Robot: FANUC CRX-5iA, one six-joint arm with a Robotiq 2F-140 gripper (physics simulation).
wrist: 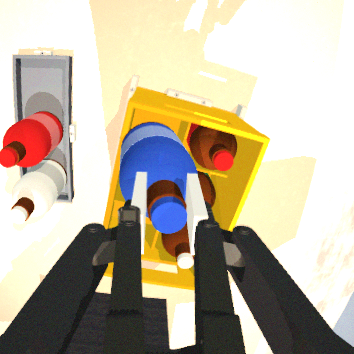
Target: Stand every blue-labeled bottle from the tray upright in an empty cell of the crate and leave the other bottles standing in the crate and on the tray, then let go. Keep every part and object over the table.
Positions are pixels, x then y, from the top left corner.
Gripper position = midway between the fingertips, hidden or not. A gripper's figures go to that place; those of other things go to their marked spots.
Labels:
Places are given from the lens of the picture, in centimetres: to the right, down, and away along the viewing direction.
gripper point(165, 188): -1, 1, 22
blue-labeled bottle point(151, 146): -2, -3, 24
red-capped brown bottle point(211, 148): 5, -4, 40
The marked spots on the red-capped brown bottle and the blue-labeled bottle are 17 cm apart.

